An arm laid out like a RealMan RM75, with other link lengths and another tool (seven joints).
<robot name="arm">
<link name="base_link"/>
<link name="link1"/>
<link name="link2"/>
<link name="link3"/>
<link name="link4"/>
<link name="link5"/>
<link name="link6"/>
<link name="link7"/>
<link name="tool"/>
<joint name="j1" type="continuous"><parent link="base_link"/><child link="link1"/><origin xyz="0 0 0.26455"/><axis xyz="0 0 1"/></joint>
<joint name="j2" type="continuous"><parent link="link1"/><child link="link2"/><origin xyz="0 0 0"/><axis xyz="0 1 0"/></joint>
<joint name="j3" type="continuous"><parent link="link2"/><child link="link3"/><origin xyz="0 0 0.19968"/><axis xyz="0 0 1"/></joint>
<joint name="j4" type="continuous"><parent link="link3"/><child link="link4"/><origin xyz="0 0 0"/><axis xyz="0 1 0"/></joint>
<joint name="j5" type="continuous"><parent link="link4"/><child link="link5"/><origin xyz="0 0 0.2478"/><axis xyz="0 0 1"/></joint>
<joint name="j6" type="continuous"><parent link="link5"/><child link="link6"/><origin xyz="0 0 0"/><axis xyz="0 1 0"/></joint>
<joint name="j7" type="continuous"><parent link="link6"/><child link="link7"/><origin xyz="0 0 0.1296"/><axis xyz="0 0 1"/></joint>
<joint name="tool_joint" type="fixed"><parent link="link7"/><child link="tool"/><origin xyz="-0.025 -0.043 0.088" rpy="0 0.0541 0.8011"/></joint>
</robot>
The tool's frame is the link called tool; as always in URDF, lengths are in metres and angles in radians. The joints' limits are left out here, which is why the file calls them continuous.
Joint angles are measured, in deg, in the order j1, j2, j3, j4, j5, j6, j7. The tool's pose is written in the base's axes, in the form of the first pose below.
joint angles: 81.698, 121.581, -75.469, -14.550, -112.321, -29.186, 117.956
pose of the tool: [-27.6, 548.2, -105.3], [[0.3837, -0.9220, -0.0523], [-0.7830, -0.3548, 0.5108], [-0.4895, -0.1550, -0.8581]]
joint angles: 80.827, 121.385, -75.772, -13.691, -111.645, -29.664, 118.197
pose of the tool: [-12.8, 547.4, -107.4], [[0.3570, -0.9334, -0.0351], [-0.8013, -0.3254, 0.5021], [-0.4801, -0.1511, -0.8641]]
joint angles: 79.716, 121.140, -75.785, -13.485, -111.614, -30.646, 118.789
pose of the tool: [0.4, 546.2, -108.4], [[0.3308, -0.9435, -0.0213], [-0.8190, -0.2982, 0.4903], [-0.4689, -0.1447, -0.8713]]
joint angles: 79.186, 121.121, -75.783, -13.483, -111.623, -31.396, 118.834
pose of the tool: [5.7, 544.3, -110.3], [[0.3230, -0.9463, -0.0159], [-0.8281, -0.2907, 0.4793], [-0.4582, -0.1417, -0.8775]]
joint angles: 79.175, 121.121, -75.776, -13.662, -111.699, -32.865, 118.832
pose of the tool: [4.8, 540.4, -113.8], [[0.3260, -0.9452, -0.0159], [-0.8381, -0.2968, 0.4577], [-0.4373, -0.1359, -0.8890]]
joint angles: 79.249, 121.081, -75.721, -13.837, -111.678, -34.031, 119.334
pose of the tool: [3.5, 537.6, -116.0], [[0.3200, -0.9472, -0.0185], [-0.8476, -0.2950, 0.4410], [-0.4232, -0.1255, -0.8973]]
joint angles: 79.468, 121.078, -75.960, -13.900, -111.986, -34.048, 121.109
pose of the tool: [3.1, 537.6, -116.2], [[0.3019, -0.9532, -0.0171], [-0.8537, -0.2783, 0.4402], [-0.4244, -0.1183, -0.8977]]
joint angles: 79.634, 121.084, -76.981, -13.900, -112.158, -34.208, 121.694
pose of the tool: [3.2, 536.1, -118.1], [[0.3111, -0.9503, -0.0074], [-0.8547, -0.2832, 0.4350], [-0.4155, -0.1290, -0.9004]]
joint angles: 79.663, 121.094, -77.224, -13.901, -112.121, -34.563, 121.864
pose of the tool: [3.3, 534.8, -119.4], [[0.3117, -0.9502, -0.0053], [-0.8578, -0.2838, 0.4286], [-0.4088, -0.1290, -0.9035]]
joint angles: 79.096, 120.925, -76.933, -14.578, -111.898, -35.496, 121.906
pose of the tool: [3.5, 534.2, -118.3], [[0.3025, -0.9531, -0.0132], [-0.8631, -0.2797, 0.4204], [-0.4044, -0.1157, -0.9072]]
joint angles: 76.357, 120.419, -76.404, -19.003, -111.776, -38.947, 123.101
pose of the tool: [-1.9, 532.7, -111.0], [[0.2782, -0.9592, -0.0511], [-0.8753, -0.2751, 0.3976], [-0.3954, -0.0659, -0.9161]]
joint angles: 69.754, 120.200, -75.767, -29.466, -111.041, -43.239, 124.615
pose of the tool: [-15.1, 532.1, -88.9], [[0.2472, -0.9586, -0.1413], [-0.8749, -0.2835, 0.3927], [-0.4165, 0.0266, -0.9087]]
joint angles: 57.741, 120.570, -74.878, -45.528, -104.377, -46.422, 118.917
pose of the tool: [-32.0, 530.2, -37.0], [[0.2409, -0.9170, -0.3180], [-0.8209, -0.3673, 0.4373], [-0.5178, 0.1557, -0.8412]]
